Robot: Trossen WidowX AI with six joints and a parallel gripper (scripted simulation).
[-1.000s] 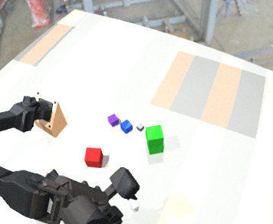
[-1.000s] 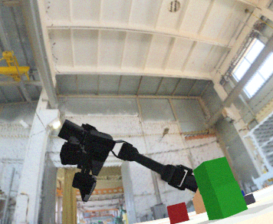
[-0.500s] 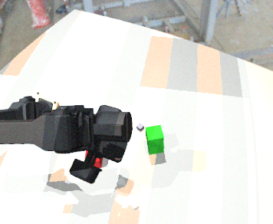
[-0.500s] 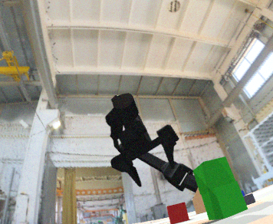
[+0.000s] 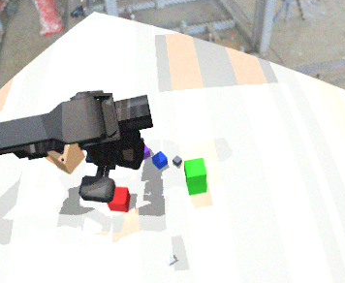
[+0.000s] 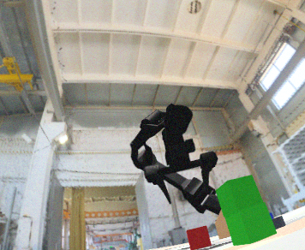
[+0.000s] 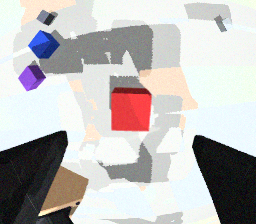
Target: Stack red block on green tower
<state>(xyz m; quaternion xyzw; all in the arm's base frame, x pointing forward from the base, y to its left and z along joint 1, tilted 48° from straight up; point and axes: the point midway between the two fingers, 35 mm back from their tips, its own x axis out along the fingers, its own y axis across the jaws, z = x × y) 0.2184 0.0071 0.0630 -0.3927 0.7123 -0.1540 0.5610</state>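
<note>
Now: gripper tip 9 cm above the red block. From my gripper tip the other things lie so: small grey block 6 cm ahead, 16 cm to the left, 11 cm below; then small blue block 3 cm ahead, 14 cm to the left, 10 cm below; then purple block 3 cm behind, 15 cm to the left, 10 cm below.
</note>
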